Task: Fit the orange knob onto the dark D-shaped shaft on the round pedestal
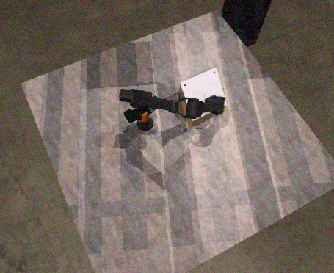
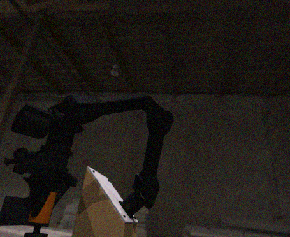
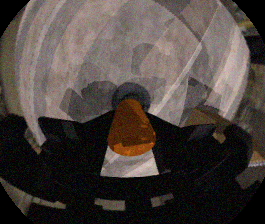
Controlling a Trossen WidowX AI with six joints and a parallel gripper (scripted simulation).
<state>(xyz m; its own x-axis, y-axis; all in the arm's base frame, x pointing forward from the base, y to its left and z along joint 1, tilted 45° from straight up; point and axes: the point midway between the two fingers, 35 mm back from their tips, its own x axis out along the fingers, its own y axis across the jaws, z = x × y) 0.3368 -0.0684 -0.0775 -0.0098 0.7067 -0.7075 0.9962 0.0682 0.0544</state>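
Right now my gripper tip is 4 cm above the dark pedestal and 1 cm past it. The rest, counted from my gripper tip: orange knob 2 cm above.
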